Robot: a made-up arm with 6 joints.
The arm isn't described. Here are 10 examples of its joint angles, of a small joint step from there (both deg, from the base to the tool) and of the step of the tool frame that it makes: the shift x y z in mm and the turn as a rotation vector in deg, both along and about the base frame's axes.
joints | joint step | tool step
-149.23 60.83 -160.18 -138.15 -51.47 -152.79 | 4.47 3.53 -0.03 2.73 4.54 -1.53 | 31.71 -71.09 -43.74 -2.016 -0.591 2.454
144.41 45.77 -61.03 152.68 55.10 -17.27 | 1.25 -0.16 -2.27 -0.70 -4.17 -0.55 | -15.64 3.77 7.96 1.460 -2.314 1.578
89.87 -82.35 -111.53 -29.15 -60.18 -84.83 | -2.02 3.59 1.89 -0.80 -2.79 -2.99 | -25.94 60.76 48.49 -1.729 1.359 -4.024
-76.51 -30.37 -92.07 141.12 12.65 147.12 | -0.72 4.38 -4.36 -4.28 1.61 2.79 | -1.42 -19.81 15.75 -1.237 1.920 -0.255
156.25 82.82 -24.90 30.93 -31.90 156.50 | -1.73 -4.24 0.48 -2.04 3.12 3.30 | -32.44 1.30 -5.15 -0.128 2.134 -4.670
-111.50 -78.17 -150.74 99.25 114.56 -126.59 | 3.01 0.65 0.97 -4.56 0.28 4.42 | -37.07 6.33 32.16 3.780 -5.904 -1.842
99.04 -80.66 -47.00 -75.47 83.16 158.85 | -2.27 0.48 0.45 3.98 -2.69 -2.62 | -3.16 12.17 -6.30 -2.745 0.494 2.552
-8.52 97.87 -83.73 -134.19 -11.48 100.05 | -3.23 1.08 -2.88 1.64 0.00 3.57 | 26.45 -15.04 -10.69 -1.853 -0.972 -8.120
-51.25 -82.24 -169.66 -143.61 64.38 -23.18 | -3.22 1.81 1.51 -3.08 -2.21 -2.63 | 56.43 37.12 61.64 7.722 0.531 -4.030
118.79 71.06 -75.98 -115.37 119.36 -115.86 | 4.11 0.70 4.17 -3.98 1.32 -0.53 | -25.16 -36.00 -14.06 -3.219 -3.721 7.760
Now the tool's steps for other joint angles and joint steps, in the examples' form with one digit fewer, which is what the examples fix.
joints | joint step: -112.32 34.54 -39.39 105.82 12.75 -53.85 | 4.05 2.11 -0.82 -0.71 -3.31 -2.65
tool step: 14.4 -5.7 -4.7 2.81 2.76 7.11
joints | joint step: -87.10 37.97 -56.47 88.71 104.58 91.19 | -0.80 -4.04 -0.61 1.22 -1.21 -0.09
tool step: -6.6 -33.8 37.8 -4.78 0.48 -2.39
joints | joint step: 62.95 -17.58 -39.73 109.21 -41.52 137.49 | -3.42 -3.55 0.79 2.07 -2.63 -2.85
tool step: 13.3 -40.9 19.4 -0.43 -0.85 -4.94
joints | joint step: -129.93 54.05 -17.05 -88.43 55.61 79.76 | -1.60 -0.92 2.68 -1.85 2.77 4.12
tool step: 6.6 20.1 19.6 0.34 2.95 -0.19
